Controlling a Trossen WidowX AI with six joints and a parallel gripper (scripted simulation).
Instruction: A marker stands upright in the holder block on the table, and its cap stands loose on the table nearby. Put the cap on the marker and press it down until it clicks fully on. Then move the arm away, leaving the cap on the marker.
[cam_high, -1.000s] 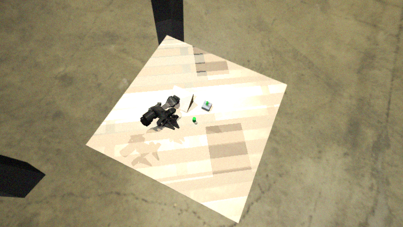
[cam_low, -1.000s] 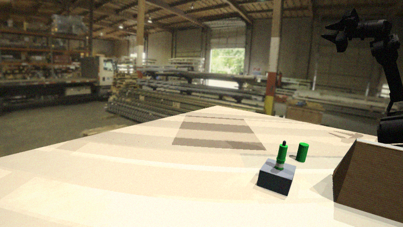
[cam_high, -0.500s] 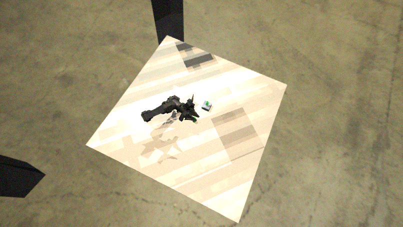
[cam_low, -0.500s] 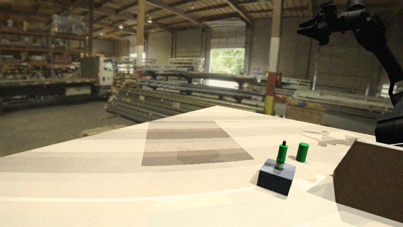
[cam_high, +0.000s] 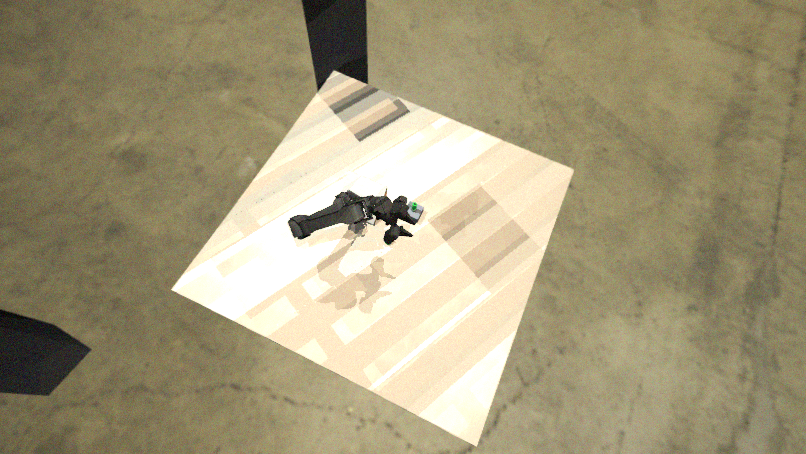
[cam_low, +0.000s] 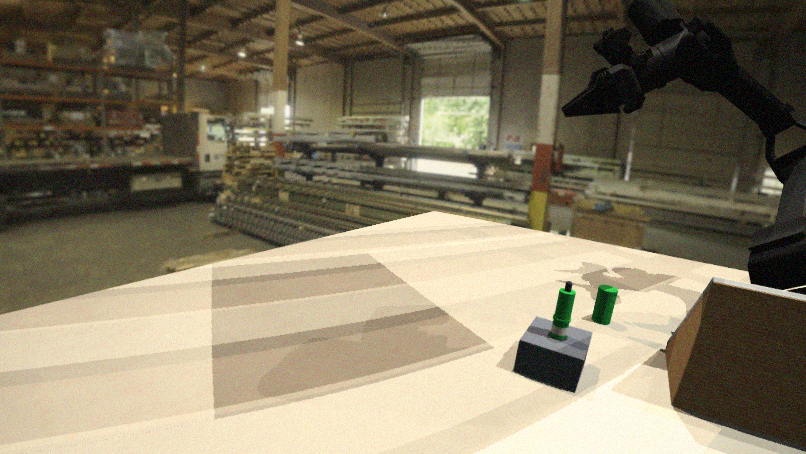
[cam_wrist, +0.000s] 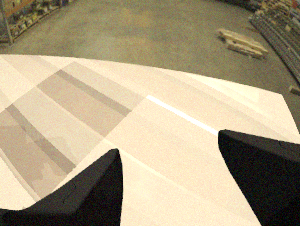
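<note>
My gripper tip is now 110 mm past the green cap, 20 mm to the right of it and 280 mm above it. From my gripper tip the other things lie so: grey holder block: 90 mm behind, 200 mm to the left, 280 mm below.
</note>
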